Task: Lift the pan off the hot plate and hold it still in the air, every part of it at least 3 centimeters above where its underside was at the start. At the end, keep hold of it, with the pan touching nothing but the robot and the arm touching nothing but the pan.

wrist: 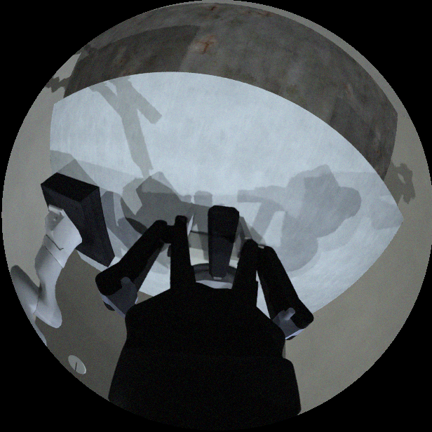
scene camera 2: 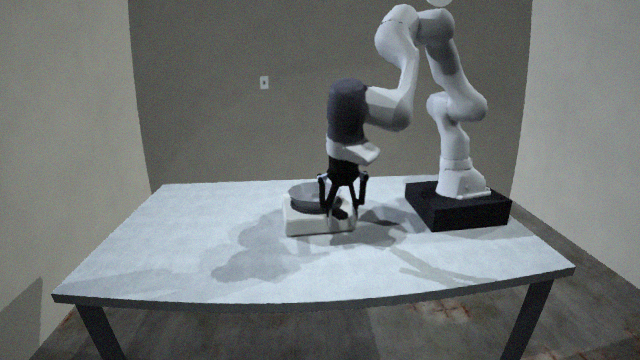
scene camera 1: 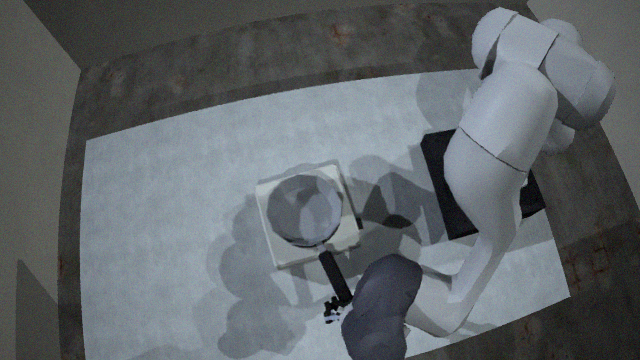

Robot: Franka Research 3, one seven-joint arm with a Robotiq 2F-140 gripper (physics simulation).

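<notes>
The grey round pan [scene camera 1: 305, 210] [scene camera 2: 306, 197] [wrist: 202, 271] sits upright on the cream hot plate [scene camera 1: 280, 256] [scene camera 2: 300, 226] [wrist: 199, 256]. Its black handle [scene camera 1: 334, 275] [scene camera 2: 340, 214] [wrist: 223, 235] sticks out past the plate's edge. My gripper [scene camera 2: 343, 212] [wrist: 215, 218] points down over the handle, with one finger on each side of it. The fingers stand partly closed; in the wrist view a gap shows between the handle and each finger, so it is open. In scene camera 1 the gripper is mostly hidden under the wrist.
The arm's black base block [scene camera 1: 462, 227] [scene camera 2: 470, 215] [wrist: 80, 200] stands on the pale table [scene camera 1: 165, 200] [scene camera 2: 165, 235] [wrist: 210, 125], to the right of the hot plate in both scene views. A small dark knob [scene camera 1: 359, 223] shows at the hot plate's right side.
</notes>
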